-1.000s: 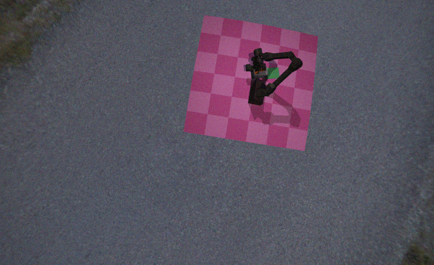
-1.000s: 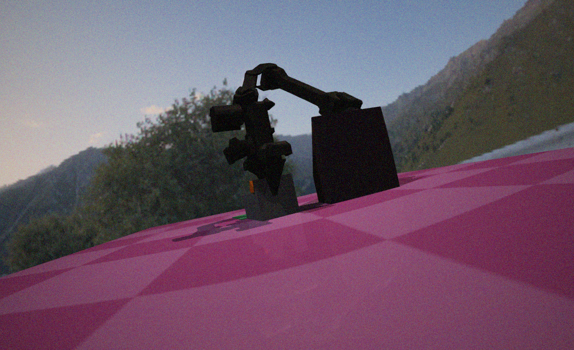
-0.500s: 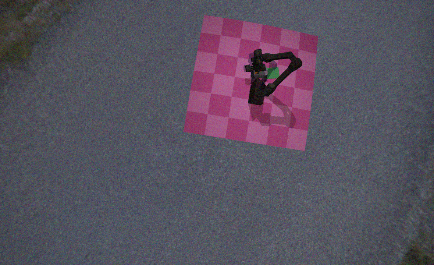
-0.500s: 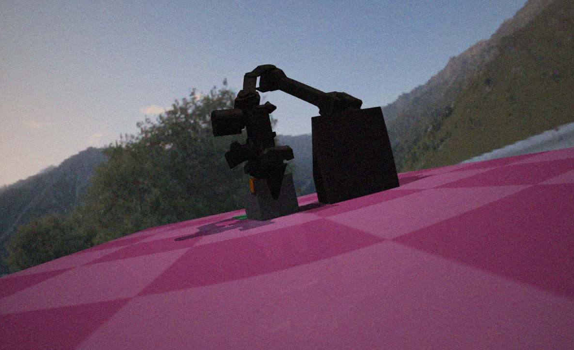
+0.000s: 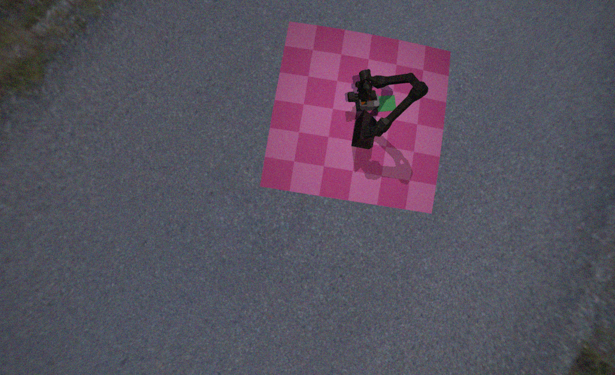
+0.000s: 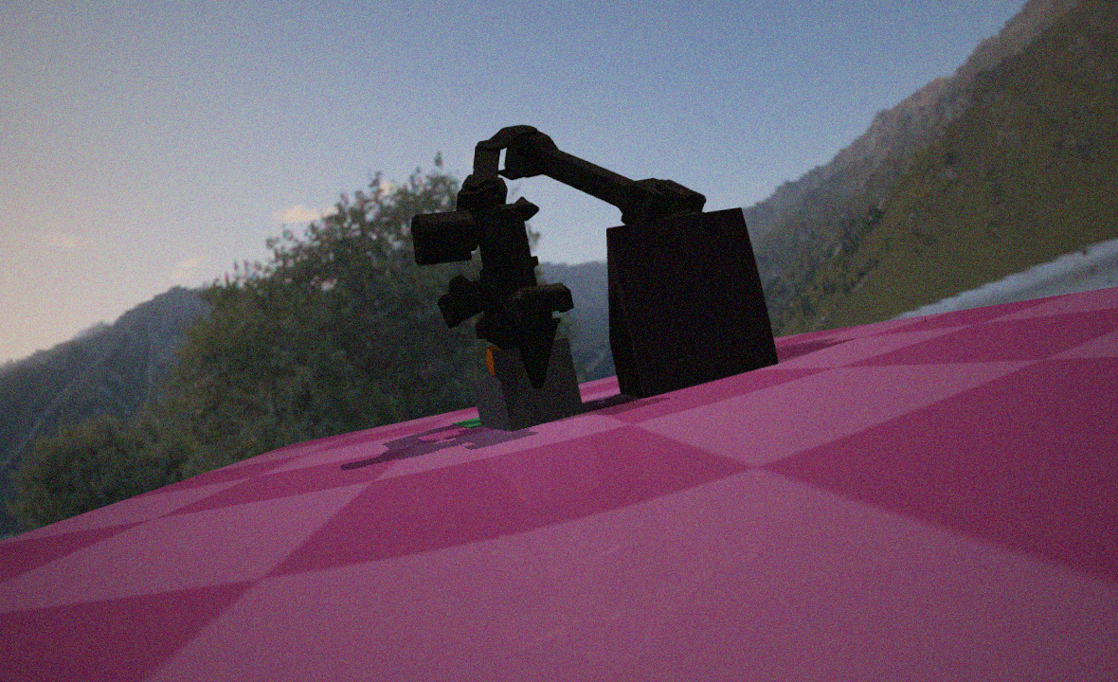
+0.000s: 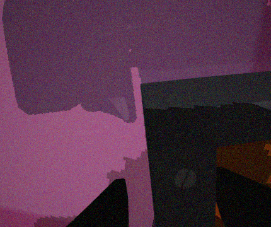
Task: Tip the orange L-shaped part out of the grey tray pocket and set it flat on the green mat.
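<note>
My gripper tip is now 50 mm to the left of the orange L-shaped part. Round my gripper tip: green mat 50 mm ahead, 220 mm to the right, 50 mm below.
</note>
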